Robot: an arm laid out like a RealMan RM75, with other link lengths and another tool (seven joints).
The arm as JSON. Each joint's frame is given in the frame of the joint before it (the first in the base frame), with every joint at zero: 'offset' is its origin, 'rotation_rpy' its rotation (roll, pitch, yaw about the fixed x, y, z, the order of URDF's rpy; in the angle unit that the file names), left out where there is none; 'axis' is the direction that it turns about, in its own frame. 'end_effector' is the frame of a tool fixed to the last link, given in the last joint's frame.
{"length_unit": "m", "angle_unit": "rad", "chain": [
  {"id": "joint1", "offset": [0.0, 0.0, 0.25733], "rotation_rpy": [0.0, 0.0, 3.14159], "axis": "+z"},
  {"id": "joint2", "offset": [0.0, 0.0, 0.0], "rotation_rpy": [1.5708, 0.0, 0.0], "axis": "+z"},
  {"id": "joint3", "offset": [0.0, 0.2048, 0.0], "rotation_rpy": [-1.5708, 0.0, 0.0], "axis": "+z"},
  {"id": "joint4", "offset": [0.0, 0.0, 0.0], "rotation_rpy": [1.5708, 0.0, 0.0], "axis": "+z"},
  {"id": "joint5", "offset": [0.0, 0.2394, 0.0], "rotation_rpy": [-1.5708, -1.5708, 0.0], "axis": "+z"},
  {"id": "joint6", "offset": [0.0, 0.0, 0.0], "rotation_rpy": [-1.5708, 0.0, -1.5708], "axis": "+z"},
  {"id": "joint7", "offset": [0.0, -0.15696, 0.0], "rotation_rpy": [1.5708, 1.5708, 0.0], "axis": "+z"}
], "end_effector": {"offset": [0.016, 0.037, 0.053], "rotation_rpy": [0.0, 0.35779, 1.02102]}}
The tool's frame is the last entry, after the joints.
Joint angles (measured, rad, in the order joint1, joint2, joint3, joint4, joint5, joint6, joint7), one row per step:
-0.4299, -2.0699, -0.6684, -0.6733, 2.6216, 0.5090, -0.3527
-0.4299, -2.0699, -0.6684, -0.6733, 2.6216, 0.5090, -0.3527
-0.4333, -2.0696, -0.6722, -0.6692, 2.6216, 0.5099, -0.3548
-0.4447, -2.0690, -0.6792, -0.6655, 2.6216, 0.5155, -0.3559
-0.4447, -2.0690, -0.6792, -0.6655, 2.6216, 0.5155, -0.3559
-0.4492, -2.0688, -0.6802, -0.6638, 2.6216, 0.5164, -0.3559
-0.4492, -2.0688, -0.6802, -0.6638, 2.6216, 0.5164, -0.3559
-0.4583, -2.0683, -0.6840, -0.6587, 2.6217, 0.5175, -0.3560
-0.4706, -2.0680, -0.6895, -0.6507, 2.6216, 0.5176, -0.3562
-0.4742, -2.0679, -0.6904, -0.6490, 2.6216, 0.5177, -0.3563
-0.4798, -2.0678, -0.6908, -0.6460, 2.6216, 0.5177, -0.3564
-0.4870, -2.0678, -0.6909, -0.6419, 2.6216, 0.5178, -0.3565
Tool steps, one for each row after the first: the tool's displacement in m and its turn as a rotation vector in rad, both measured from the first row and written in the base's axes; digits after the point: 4 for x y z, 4 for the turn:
0.0000, 0.0000, 0.0000, 0.0000, 0.0000, 0.0000
-0.0006, 0.0016, 0.0012, 0.0034, 0.0002, 0.0015
0.0027, 0.0055, 0.0038, 0.0116, -0.0034, -0.0071
0.0027, 0.0055, 0.0038, 0.0116, -0.0034, -0.0071
0.0038, 0.0065, 0.0042, 0.0129, -0.0028, -0.0107
0.0038, 0.0065, 0.0042, 0.0129, -0.0028, -0.0107
0.0051, 0.0091, 0.0055, 0.0169, -0.0004, -0.0159
0.0062, 0.0126, 0.0072, 0.0219, 0.0041, -0.0210
0.0069, 0.0134, 0.0075, 0.0228, 0.0050, -0.0232
0.0078, 0.0145, 0.0077, 0.0234, 0.0073, -0.0269
0.0089, 0.0158, 0.0078, 0.0239, 0.0105, -0.0318

